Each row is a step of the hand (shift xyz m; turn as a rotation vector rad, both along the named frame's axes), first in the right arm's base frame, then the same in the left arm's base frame.
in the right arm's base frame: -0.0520 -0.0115 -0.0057 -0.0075 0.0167 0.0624
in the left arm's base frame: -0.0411 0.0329 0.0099 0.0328 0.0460 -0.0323
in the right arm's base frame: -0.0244 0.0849 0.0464 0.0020 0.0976 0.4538
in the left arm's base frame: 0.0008 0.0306 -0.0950 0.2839 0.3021 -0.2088
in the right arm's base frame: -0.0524 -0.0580 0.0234 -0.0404 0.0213 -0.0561
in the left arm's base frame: -0.0164 0.0643 0.0475 -0.0695 -0.0182 -0.0084
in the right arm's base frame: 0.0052 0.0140 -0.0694 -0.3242 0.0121 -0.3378
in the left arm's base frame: -0.0431 -0.0563 0.0043 -0.4639 -0.0301 0.0574
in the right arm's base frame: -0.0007 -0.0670 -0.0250 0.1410 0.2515 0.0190
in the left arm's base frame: -0.0080 -0.0026 0.0710 0.0848 -0.1354 -0.2408
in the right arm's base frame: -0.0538 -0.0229 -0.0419 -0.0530 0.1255 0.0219
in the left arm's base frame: -0.0645 0.0107 0.0300 -0.0419 0.0230 -0.1295
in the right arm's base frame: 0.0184 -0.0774 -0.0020 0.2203 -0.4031 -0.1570
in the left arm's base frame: 0.0226 0.0035 0.0762 0.1156 -0.1689 0.4402
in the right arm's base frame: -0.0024 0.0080 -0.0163 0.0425 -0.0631 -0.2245
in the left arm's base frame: -0.0134 -0.0119 -0.0037 -0.1060 -0.1749 0.1198
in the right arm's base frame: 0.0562 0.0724 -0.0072 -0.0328 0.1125 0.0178
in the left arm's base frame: 0.0279 -0.0584 -0.0653 -0.0277 0.0095 -0.1148
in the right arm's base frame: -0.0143 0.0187 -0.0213 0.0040 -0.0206 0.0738
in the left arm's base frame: -0.0270 -0.0099 -0.0134 0.0537 0.0548 0.0015
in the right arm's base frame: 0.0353 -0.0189 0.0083 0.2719 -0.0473 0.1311
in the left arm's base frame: 0.0343 -0.0132 0.0179 0.2949 -0.0755 0.0262
